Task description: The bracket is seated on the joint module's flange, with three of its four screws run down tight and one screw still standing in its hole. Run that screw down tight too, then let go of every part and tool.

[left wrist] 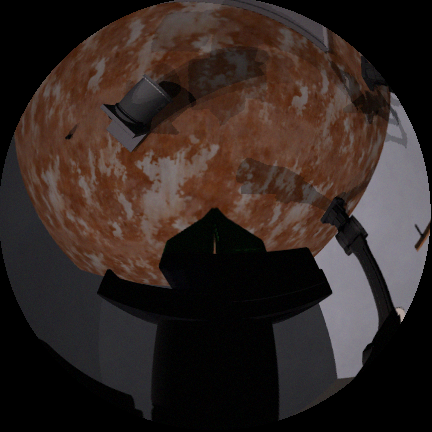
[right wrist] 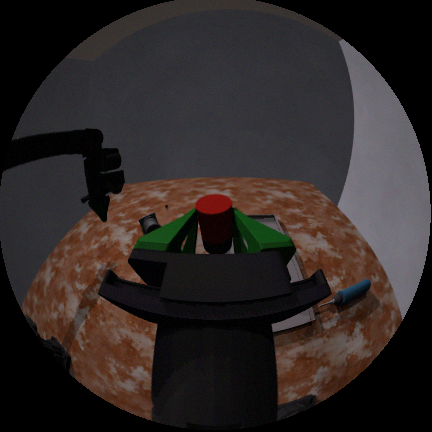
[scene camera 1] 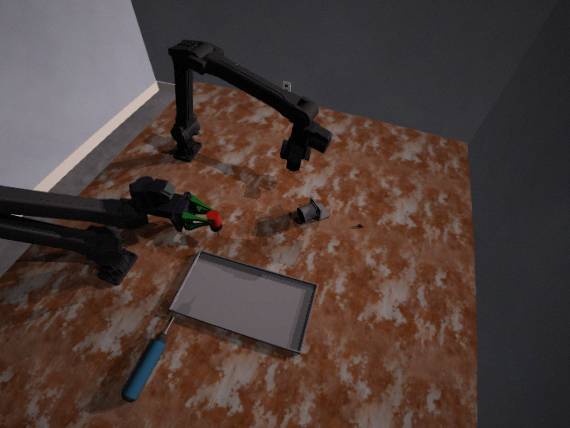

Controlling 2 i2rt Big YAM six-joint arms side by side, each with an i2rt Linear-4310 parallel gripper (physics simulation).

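Where they show: left gripper, fingertip midpoint: [left wrist: 214,212] [right wrist: 104,221]; right gripper, fingertip midpoint: [right wrist: 214,212] [scene camera 1: 213,217]; left arm's base, origin of the base link: [left wrist: 331,209] [scene camera 1: 188,152]; right arm's base, origin of the base link: [scene camera 1: 118,266].
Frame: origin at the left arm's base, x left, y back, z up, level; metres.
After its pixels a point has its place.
Note:
The joint module [scene camera 1: 306,214] @(x -0.225, y -0.608, z 0.054 m) [left wrist: 144,104] @(x -0.190, y -0.597, z 0.058 m) [right wrist: 149,223] @(x -0.207, y -0.595, z 0.060 m), a dark grey cylinder, lies on its side on the table, with a grey plate-like bracket [scene camera 1: 323,213] @(x -0.166, y -0.665, z 0.008 m) [left wrist: 128,136] @(x -0.144, y -0.645, z 0.008 m) at one end. The screws and their holes are too small and dark to make out. My left gripper [scene camera 1: 293,167] @(x -0.086, y -0.509, z 0.132 m) [left wrist: 214,212] @(x -0.086, y -0.509, z 0.132 m) [right wrist: 104,221] @(x -0.086, y -0.509, z 0.132 m) is shut and empty, in the air apart from the module. My right gripper [scene camera 1: 210,214] @(x -0.454, y -0.384, z 0.243 m) [right wrist: 214,212] @(x -0.454, y -0.384, z 0.243 m) is shut on a red tool [scene camera 1: 215,219] @(x -0.464, y -0.395, z 0.253 m) [right wrist: 214,204] @(x -0.455, y -0.378, z 0.256 m) with a dark lower end and a thin tip, held above the table.
A grey tray [scene camera 1: 250,300] @(x -0.569, y -0.516, z 0.004 m) [left wrist: 311,26] [right wrist: 295,320] @(x -0.630, y -0.302, z 0.004 m) lies at the lower middle in the scene view. A blue-handled screwdriver [scene camera 1: 145,367] @(x -0.845, y -0.317, z 0.039 m) [right wrist: 356,291] @(x -0.831, y -0.301, z 0.039 m) lies beside it, its shaft near the tray's corner. A small dark piece [scene camera 1: 357,226] @(x -0.178, y -0.804, z 0.003 m) [left wrist: 70,134] @(x -0.181, y -0.803, z 0.004 m) [right wrist: 166,206] @(x -0.178, y -0.803, z 0.003 m) lies beyond the module.

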